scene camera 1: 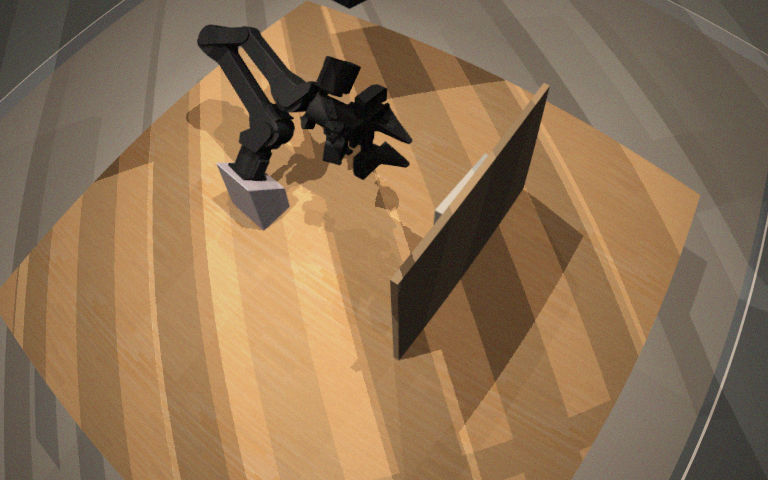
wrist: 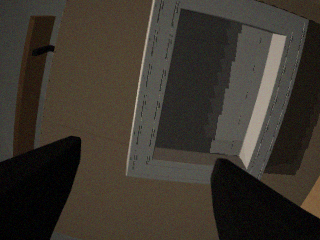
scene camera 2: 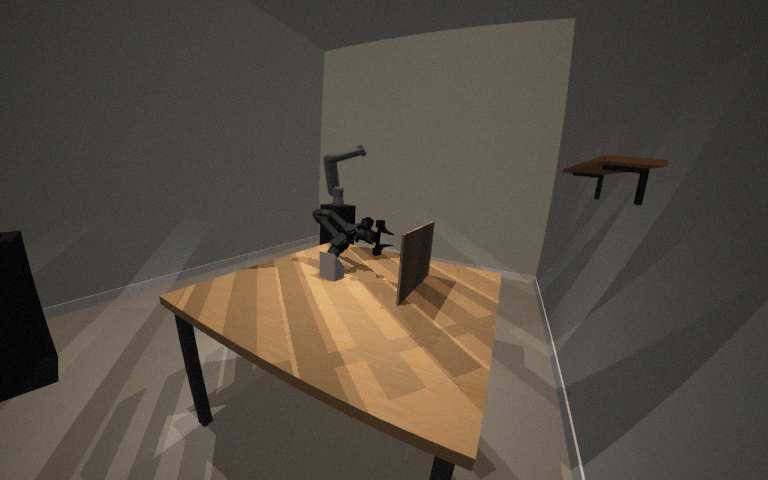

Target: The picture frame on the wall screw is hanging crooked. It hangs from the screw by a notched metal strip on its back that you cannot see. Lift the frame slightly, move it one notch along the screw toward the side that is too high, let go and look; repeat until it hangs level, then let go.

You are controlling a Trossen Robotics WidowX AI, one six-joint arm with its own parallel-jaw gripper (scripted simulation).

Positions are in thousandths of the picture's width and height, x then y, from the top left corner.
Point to a brown wall board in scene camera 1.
At 548, 597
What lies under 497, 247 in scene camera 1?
My gripper.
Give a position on a brown wall board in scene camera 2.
At 542, 511
